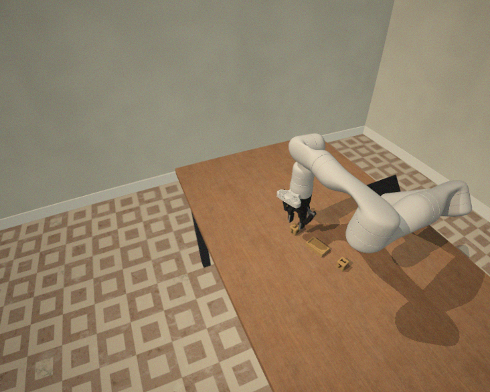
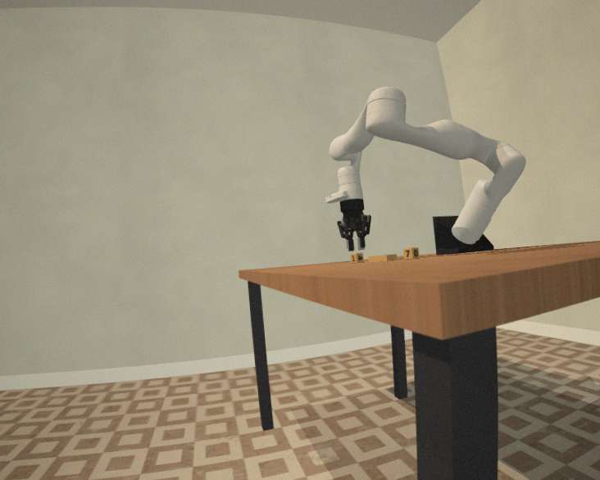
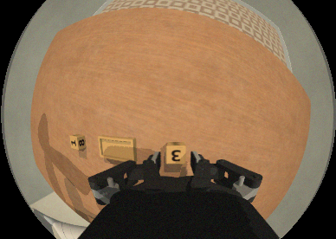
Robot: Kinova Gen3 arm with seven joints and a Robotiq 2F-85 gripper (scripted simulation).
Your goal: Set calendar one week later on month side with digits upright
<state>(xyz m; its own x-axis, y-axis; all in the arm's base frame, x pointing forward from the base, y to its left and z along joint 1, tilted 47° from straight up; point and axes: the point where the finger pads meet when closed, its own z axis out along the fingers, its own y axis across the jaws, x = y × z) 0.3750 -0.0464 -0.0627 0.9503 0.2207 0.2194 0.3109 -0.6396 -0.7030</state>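
Now: hand 3 cm past the tray, 10 cm to the right of it and 5 cm above it.
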